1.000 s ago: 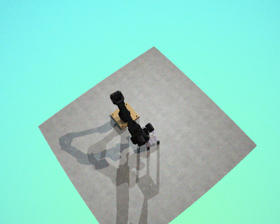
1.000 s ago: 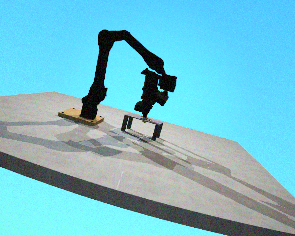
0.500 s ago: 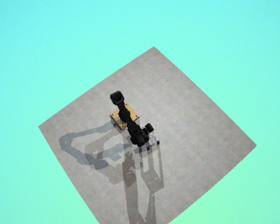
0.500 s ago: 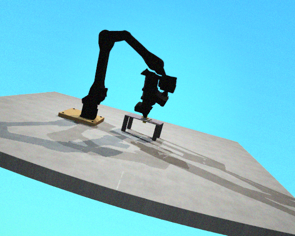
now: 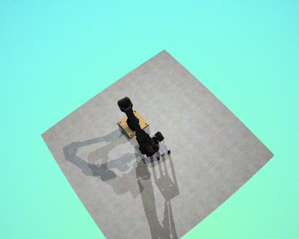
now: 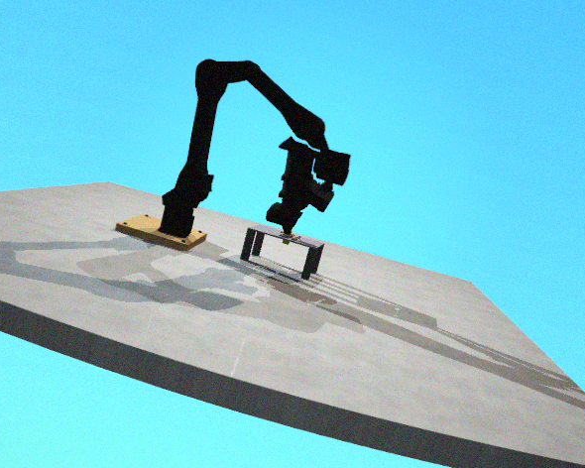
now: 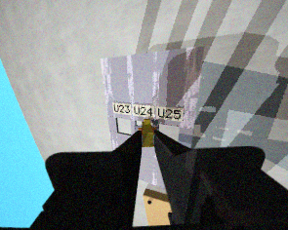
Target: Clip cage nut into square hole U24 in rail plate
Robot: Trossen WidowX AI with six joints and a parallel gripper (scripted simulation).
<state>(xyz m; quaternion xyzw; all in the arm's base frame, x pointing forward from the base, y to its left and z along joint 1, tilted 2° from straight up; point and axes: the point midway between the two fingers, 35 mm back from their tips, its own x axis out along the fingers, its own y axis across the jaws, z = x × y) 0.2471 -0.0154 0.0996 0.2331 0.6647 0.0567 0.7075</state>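
My gripper tip is 10 mm above the cage nut.
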